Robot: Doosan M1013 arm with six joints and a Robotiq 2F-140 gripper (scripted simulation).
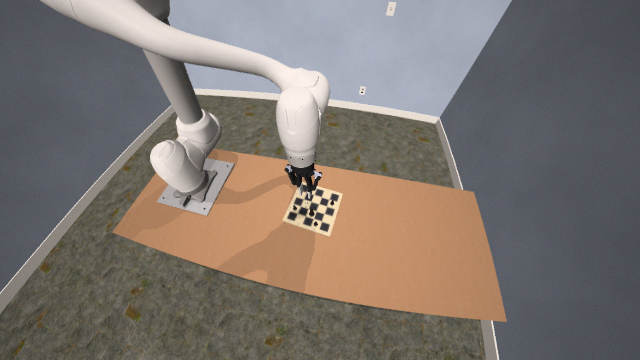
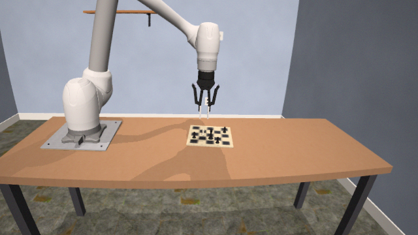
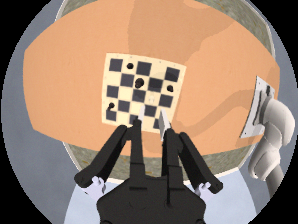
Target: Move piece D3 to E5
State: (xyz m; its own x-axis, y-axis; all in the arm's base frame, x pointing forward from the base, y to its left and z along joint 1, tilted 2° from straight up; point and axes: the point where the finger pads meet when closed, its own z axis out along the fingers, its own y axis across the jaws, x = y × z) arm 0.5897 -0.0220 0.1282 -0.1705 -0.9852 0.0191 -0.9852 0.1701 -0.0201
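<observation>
The pale chess piece is 110 mm below my hand. From my hand the other things lie so: chessboard 130 mm below, 30 mm ahead, 10 mm to the right.
</observation>
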